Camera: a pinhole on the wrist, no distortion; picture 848 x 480 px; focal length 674.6 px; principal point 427.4 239.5 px. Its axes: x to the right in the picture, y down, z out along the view. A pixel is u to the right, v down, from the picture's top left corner.
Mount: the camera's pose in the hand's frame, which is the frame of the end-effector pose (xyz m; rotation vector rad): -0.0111 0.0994 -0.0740 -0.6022 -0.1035 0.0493
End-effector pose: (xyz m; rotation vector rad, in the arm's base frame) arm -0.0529 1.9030 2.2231 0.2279 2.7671 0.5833
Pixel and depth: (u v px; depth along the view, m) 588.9 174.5 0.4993
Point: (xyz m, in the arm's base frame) 0.0503 2.3678 2.0306
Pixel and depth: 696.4 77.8 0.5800
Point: -0.0078 2.4178 1.8844
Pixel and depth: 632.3 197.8 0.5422
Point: 0.0263 2.4234 2.0100
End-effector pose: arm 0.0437 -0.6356 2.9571 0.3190 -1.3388 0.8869
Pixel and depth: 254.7 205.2 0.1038
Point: -0.0709 -0.5637 2.8724
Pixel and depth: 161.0 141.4 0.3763
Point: -0.3100 -0.7136 2.7631
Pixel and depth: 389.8 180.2 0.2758
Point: -0.2363 -0.6153 2.8800
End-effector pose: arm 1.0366 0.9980 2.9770 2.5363 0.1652 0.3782
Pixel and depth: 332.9 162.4 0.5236
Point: 1.0302 0.4898 2.8246
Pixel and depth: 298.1 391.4 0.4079
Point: 0.9830 0.5351 3.0039
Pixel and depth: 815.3 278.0 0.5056
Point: 1.3681 0.5034 2.9869
